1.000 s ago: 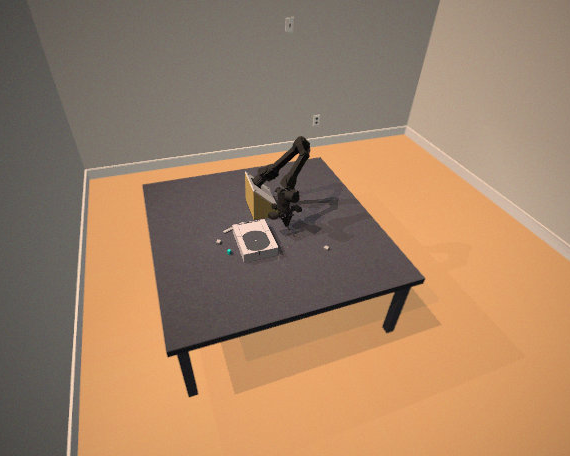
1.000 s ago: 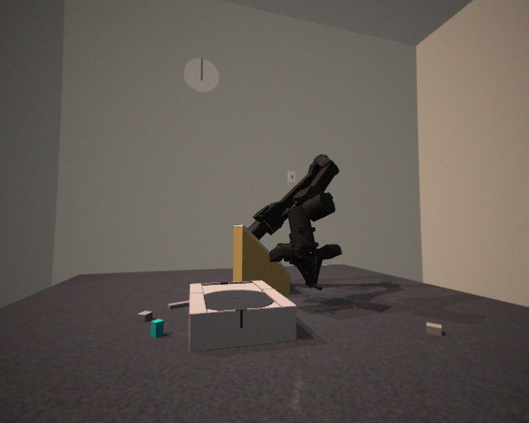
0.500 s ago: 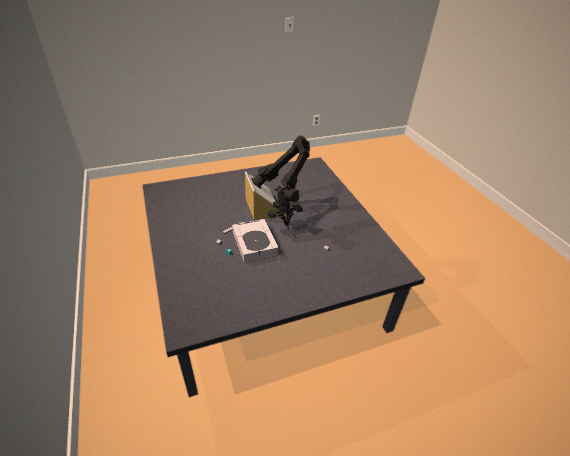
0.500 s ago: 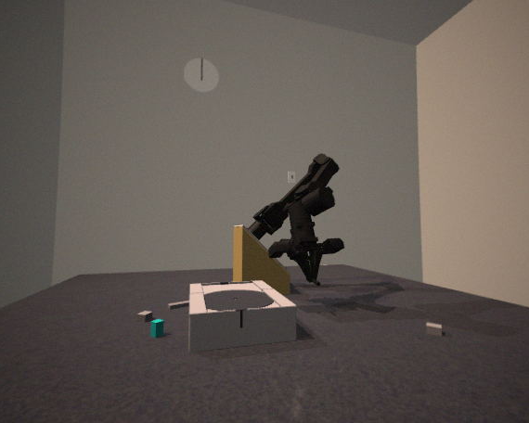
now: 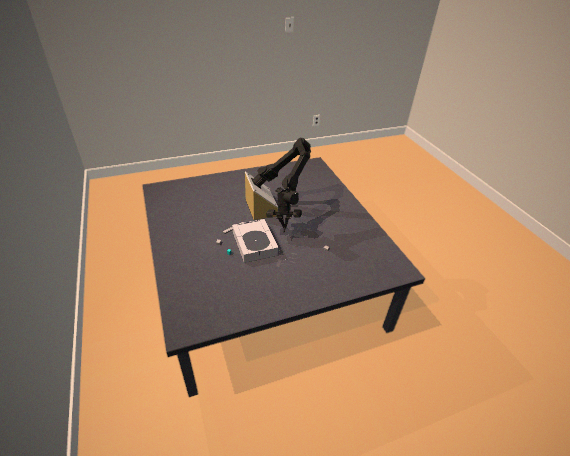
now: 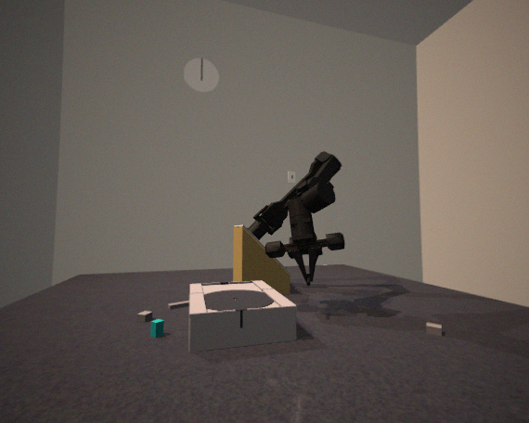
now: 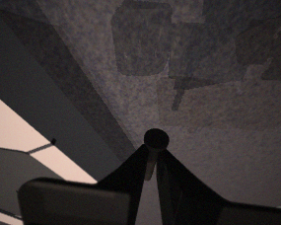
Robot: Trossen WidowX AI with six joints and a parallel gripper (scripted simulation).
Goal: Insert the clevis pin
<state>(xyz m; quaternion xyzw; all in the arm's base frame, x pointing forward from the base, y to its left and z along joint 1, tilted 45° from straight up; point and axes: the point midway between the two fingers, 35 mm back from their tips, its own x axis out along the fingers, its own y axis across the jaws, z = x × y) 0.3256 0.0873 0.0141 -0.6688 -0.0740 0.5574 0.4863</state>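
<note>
My gripper tip is now 1 cm short of the clevis pin. The rest, counted from my gripper tip: grey disc: 18 cm to the right, 3 cm ahead, 2 cm below; rimmed tray: 17 cm to the right, 3 cm below; bar: 25 cm to the right, 16 cm behind, 7 cm below.
</note>
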